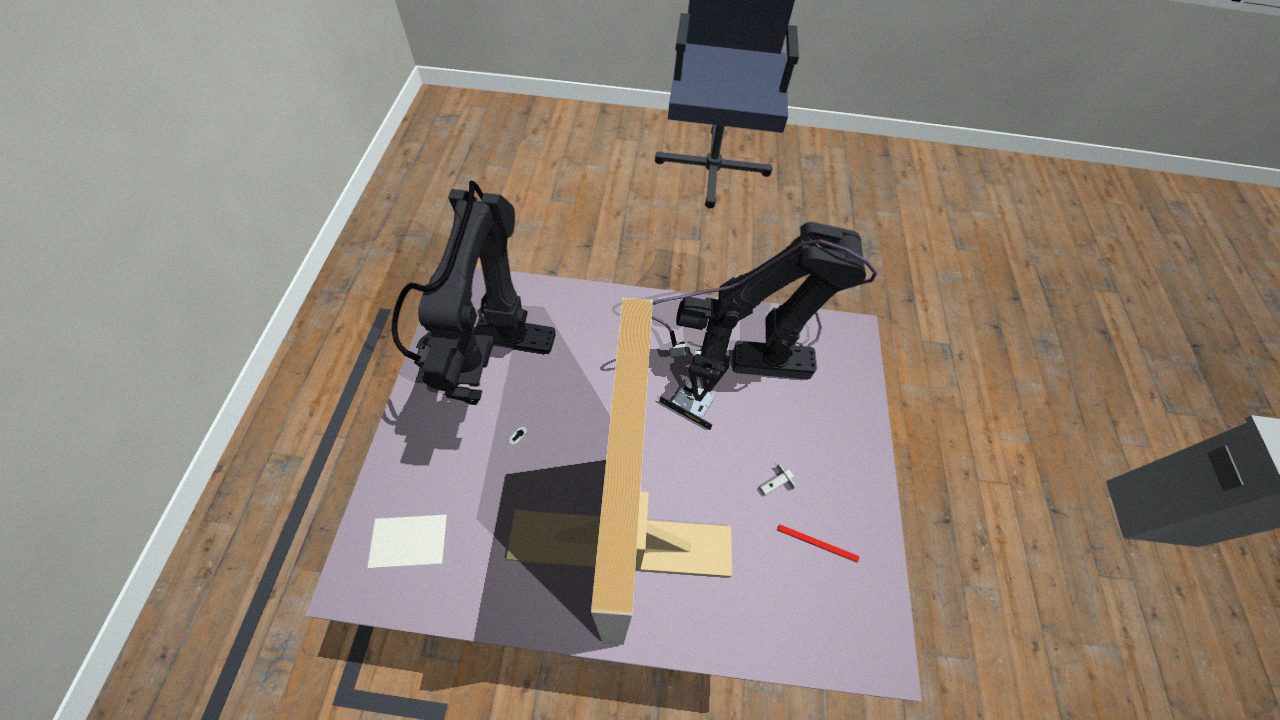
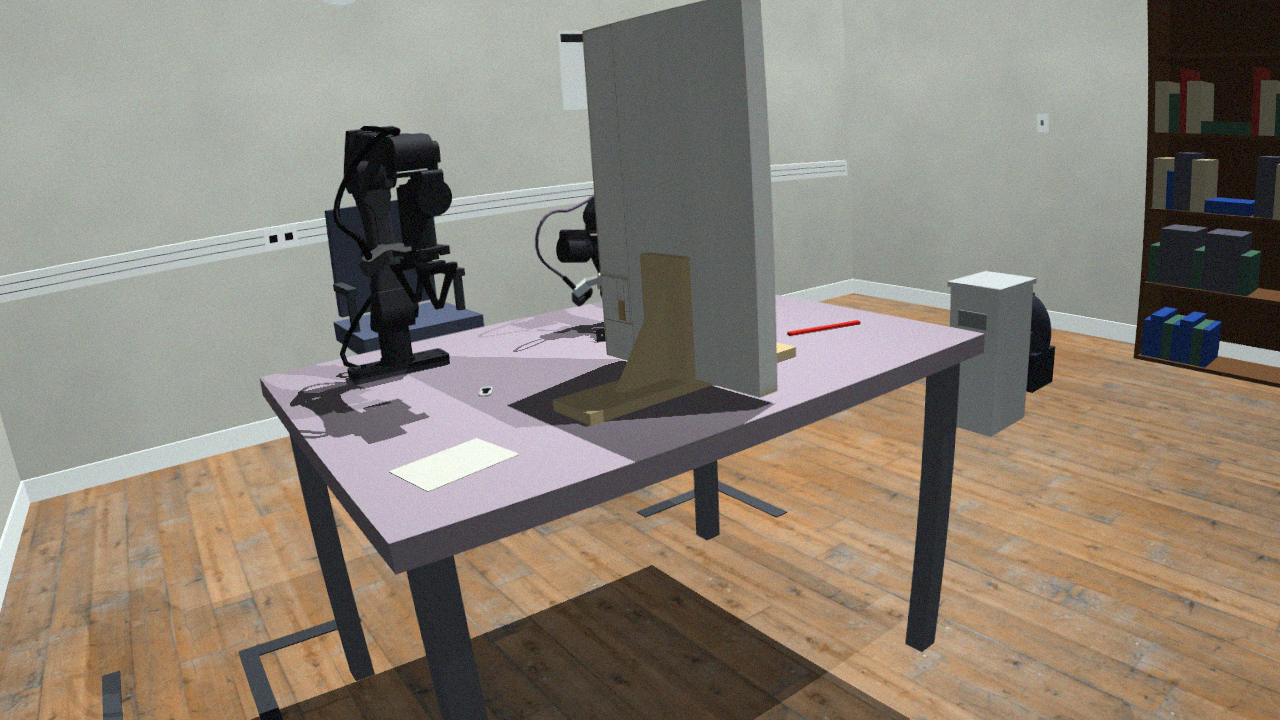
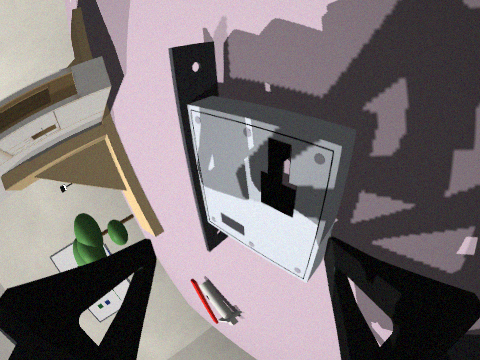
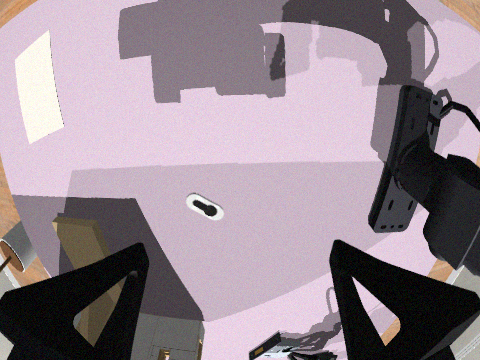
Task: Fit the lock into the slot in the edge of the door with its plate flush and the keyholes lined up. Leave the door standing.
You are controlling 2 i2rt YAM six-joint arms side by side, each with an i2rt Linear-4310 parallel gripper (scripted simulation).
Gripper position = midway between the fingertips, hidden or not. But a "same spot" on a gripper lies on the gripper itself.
my right gripper: image 1 478, 383; image 2; image 4; not seen in image 3 (out of frame)
same spot on my right gripper: (image 4: 431, 312) = (image 2: 395, 269)
